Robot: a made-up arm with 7 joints. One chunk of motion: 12 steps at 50 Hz.
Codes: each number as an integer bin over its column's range. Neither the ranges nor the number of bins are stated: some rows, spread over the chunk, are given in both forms.
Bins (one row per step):
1: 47 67 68 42 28 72
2: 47 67 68 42 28 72
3: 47 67 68 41 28 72
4: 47 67 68 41 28 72
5: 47 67 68 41 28 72
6: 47 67 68 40 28 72
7: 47 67 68 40 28 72
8: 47 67 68 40 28 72
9: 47 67 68 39 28 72
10: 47 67 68 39 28 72
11: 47 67 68 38 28 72
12: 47 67 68 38 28 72
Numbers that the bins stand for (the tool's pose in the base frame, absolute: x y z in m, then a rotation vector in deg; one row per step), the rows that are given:
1: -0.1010 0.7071 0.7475 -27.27 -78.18 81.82
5: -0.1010 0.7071 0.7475 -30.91 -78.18 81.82
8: -0.1010 0.7071 0.7475 -34.55 -78.18 81.82
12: -0.1010 0.7071 0.7475 -41.82 -78.18 81.82
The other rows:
2: -0.1010 0.7071 0.7475 -27.27 -78.18 81.82
3: -0.1010 0.7071 0.7475 -30.91 -78.18 81.82
4: -0.1010 0.7071 0.7475 -30.91 -78.18 81.82
6: -0.1010 0.7071 0.7475 -34.55 -78.18 81.82
7: -0.1010 0.7071 0.7475 -34.55 -78.18 81.82
9: -0.1010 0.7071 0.7475 -38.18 -78.18 81.82
10: -0.1010 0.7071 0.7475 -38.18 -78.18 81.82
11: -0.1010 0.7071 0.7475 -41.82 -78.18 81.82

